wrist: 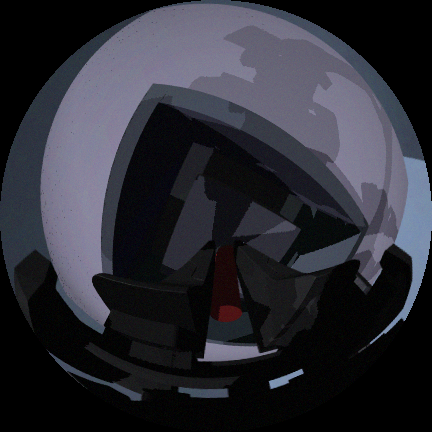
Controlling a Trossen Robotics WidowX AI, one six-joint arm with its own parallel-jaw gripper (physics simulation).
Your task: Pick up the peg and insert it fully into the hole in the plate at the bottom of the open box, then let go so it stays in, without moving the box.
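Frame: origin at the arm's base, x ahead, y left, z up, level; centimetres.
Seen in the pictures: gripper, fingertip midpoint: (223, 245).
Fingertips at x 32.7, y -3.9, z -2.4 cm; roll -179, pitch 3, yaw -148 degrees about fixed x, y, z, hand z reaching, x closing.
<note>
Pixels of each thing's middle, then the offset from my fingertips to it. Level surfaces: height alone.
- red peg, body centre: (224, 266) dy +0.7, dx -0.5, dz +1.3 cm
- open box, body centre: (226, 249) dy +0.7, dx -0.8, dz -1.2 cm
- plate, body centre: (225, 241) dy +0.7, dx -0.8, dz -2.7 cm
- pale table top, surface height: dz -6.2 cm
My gripper (223, 245) is shut on the red peg (227, 285), which stands between the two dark fingers with its near round end toward the camera. The fingers reach down over the open box (197, 101), whose grey rim surrounds a dark inside. The plate (189, 227) at the bottom of the box shows as a paler area beyond the fingertips, crossed by a dark shadow. The peg's far end and the hole are hidden at the fingertips, so I cannot tell whether the peg's end is in the hole.
The box's walls rise around the fingers, with a rim corner at the upper left and another at the right. A pale table top (75, 175) surrounds the box, and the arm's shadow falls across it at the upper right.
</note>
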